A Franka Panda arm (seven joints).
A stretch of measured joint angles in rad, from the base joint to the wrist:
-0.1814, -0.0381, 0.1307, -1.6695, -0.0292, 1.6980, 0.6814
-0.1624, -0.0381, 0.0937, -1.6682, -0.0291, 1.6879, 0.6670
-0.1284, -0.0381, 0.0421, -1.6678, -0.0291, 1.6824, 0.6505
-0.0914, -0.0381, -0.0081, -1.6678, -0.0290, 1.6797, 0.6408
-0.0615, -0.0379, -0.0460, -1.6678, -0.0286, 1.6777, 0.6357
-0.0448, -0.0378, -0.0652, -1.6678, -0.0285, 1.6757, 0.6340
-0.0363, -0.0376, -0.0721, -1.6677, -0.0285, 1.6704, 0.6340
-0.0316, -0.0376, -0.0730, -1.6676, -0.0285, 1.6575, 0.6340
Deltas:
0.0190, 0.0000, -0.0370, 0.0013, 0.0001, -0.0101, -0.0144
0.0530, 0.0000, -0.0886, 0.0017, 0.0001, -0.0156, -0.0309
0.0900, 0.0000, -0.1388, 0.0017, 0.0002, -0.0183, -0.0406
0.1199, 0.0002, -0.1767, 0.0017, 0.0006, -0.0203, -0.0457
0.1366, 0.0003, -0.1959, 0.0017, 0.0007, -0.0223, -0.0474
0.1451, 0.0005, -0.2028, 0.0018, 0.0007, -0.0276, -0.0474
0.1498, 0.0005, -0.2037, 0.0019, 0.0007, -0.0405, -0.0474

